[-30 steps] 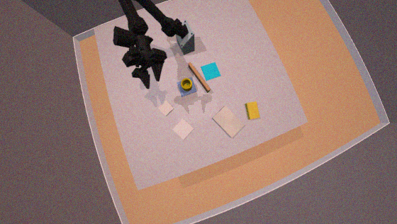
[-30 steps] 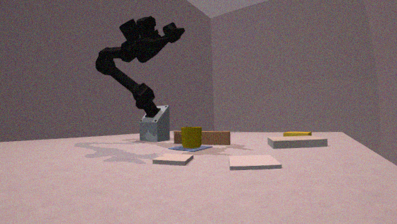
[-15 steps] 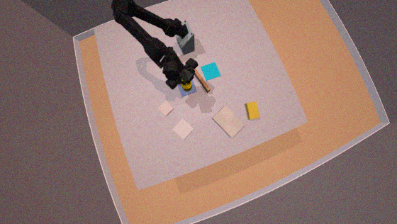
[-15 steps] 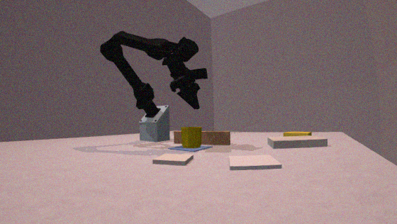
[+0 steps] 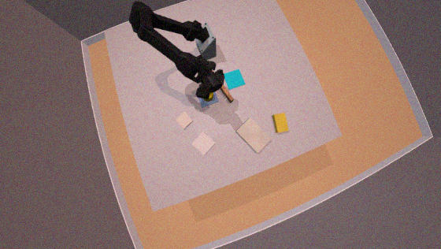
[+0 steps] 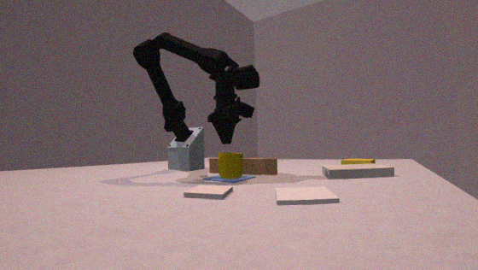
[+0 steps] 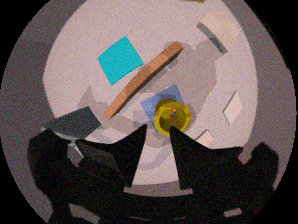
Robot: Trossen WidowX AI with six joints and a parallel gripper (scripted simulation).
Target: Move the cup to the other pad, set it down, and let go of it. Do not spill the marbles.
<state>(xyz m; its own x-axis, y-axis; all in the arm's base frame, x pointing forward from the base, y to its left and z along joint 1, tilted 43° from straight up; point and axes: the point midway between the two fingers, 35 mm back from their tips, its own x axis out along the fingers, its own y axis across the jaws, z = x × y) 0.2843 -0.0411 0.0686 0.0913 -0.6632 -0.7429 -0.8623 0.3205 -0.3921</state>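
The yellow cup is 20 mm ahead of my gripper tip, 10 mm to the right of it and 60 mm below it. Also, from my gripper tip: blue pad (20 mm ahead, 20 mm to the right, 110 mm below); then cyan pad (30 mm behind, 180 mm to the left, 110 mm below); then brown wooden bar (80 mm to the left, 80 mm below).
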